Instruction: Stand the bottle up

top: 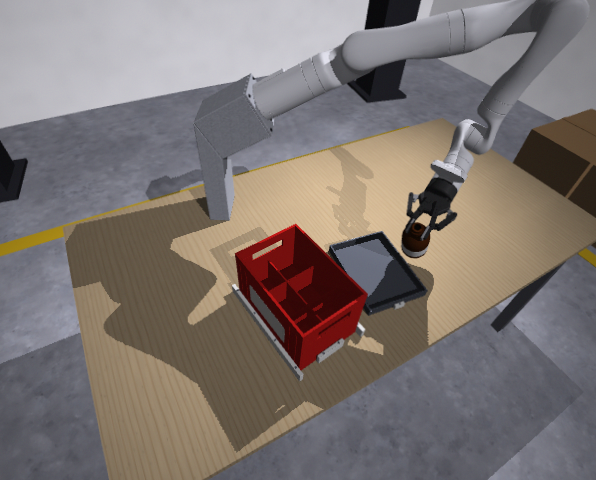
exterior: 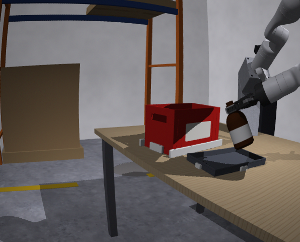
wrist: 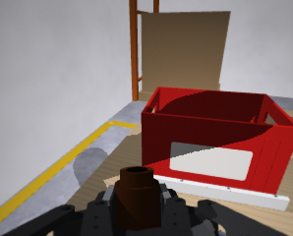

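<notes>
Right now the brown bottle is 1 cm behind my hand, 2 cm to the left of it and 5 cm below it. Round my hand: dark grey tray: 4 cm behind, 5 cm to the right, 19 cm below; red crate: 1 cm ahead, 33 cm to the right, 12 cm below.
</notes>
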